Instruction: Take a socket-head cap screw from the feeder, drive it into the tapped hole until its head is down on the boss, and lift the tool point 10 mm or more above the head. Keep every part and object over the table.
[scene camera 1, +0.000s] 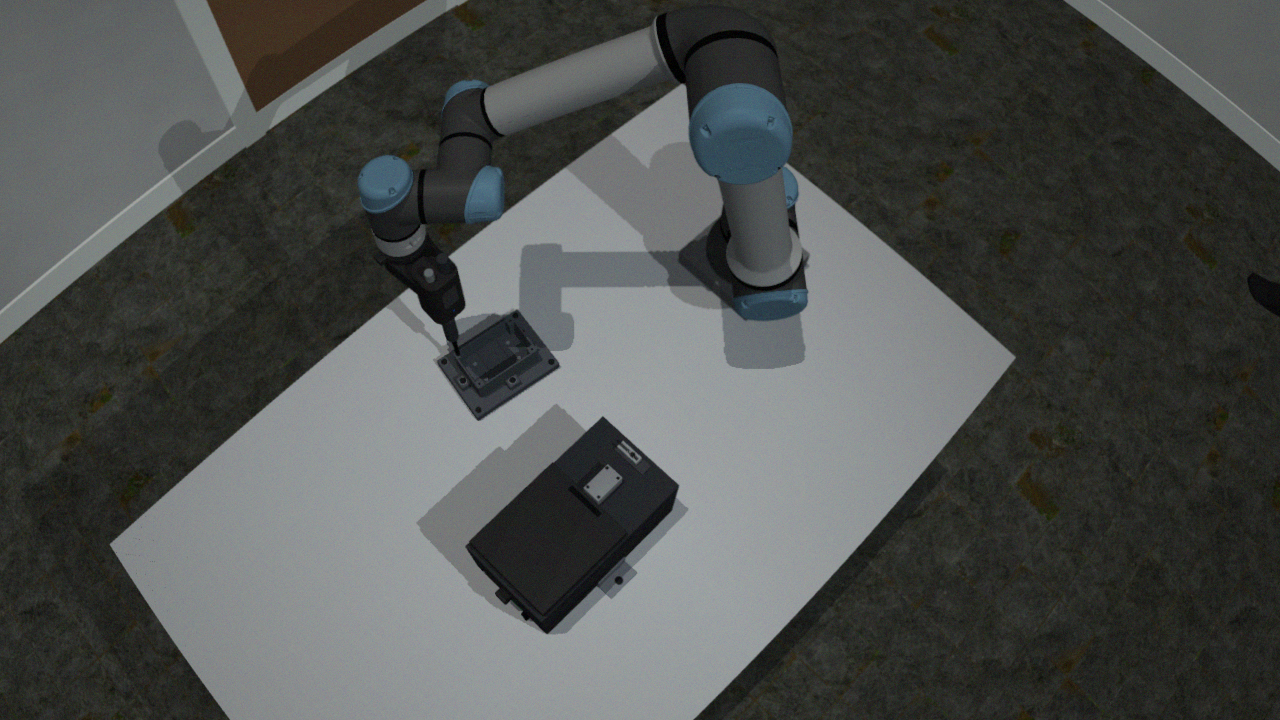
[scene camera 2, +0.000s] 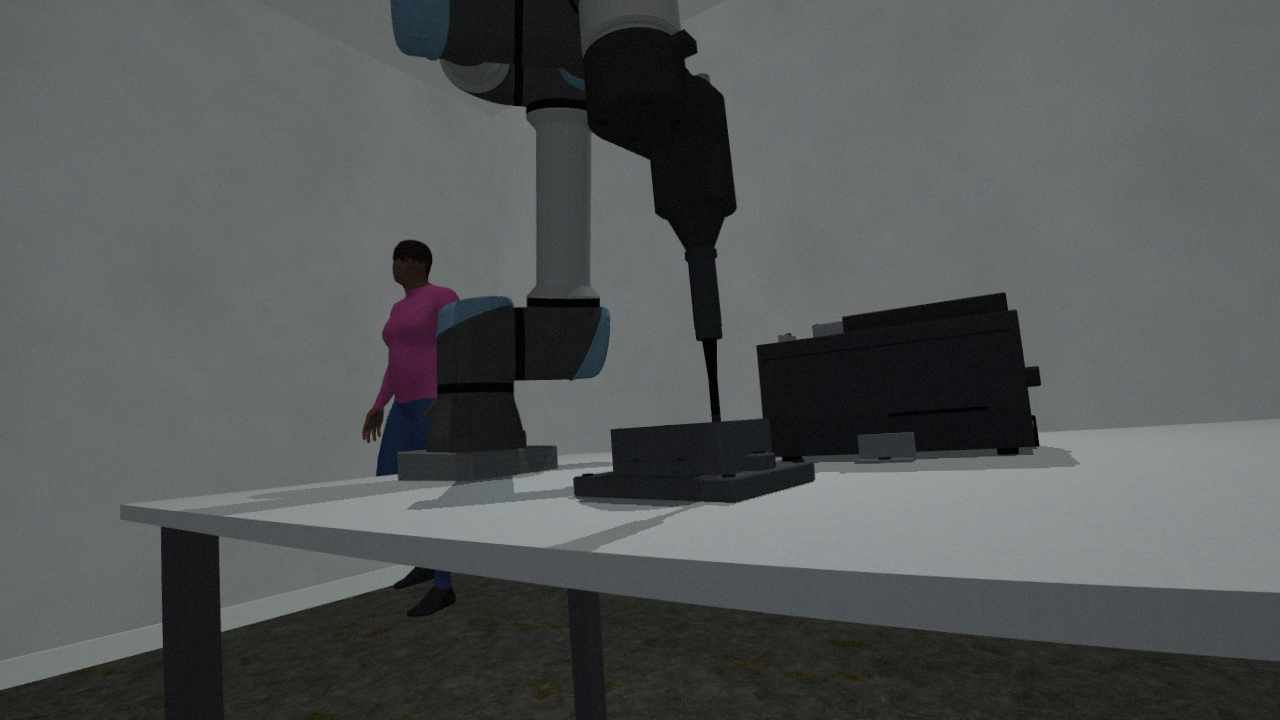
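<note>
My screwdriver (scene camera 1: 457, 352) (scene camera 2: 716, 418) points down, slightly tilted, with its thin bit's tip at the top of the dark housing (scene camera 1: 480, 383) (scene camera 2: 666, 449), at a corner on the left in scene camera 1. In scene camera 2 the bit's end meets the housing's top edge. No screw can be made out at the tip, and the tapped hole and boss under it are too small or hidden to tell. The black screw feeder (scene camera 1: 547, 537) (scene camera 2: 895, 394) stands apart from the housing, with a light plate on its top.
The white table (scene camera 1: 313, 501) (scene camera 2: 1029, 528) carries the arm's base (scene camera 1: 771, 302) (scene camera 2: 474, 461), the housing and the feeder. A small grey bracket (scene camera 1: 612, 583) (scene camera 2: 886, 445) is beside the feeder. A person (scene camera 2: 416, 344) in a pink top stands beyond the table in scene camera 2.
</note>
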